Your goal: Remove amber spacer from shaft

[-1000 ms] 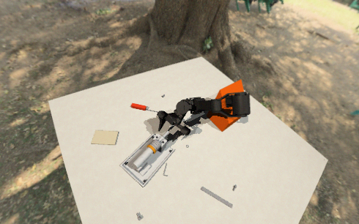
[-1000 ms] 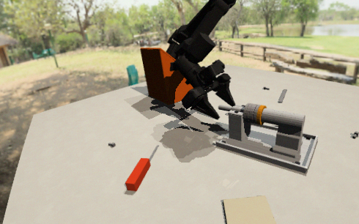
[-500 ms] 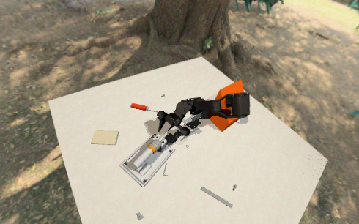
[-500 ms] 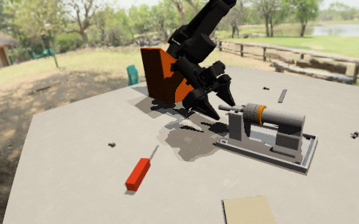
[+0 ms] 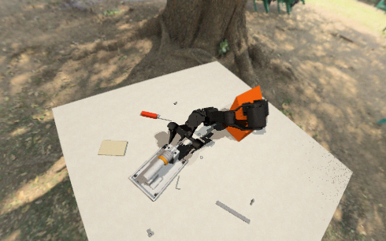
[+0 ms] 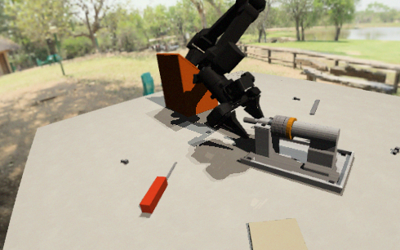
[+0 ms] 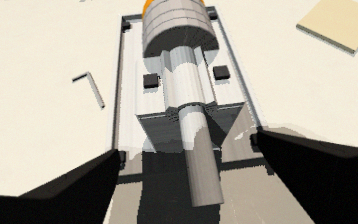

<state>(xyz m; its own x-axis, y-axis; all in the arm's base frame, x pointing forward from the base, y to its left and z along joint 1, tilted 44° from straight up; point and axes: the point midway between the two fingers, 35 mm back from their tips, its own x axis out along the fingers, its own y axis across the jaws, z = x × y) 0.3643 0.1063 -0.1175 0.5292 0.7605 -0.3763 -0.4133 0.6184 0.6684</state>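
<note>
Now: gripper tip 4 cm short of the grey shaft, 1 cm to the right of it and 3 cm below it. Round my gripper tip: grey spacer: 7 cm ahead, 3 cm to the left, 2 cm above; then amber spacer: 8 cm ahead, 4 cm to the left, 2 cm above; then allen key: 6 cm ahead, 14 cm to the left, 5 cm below.
</note>
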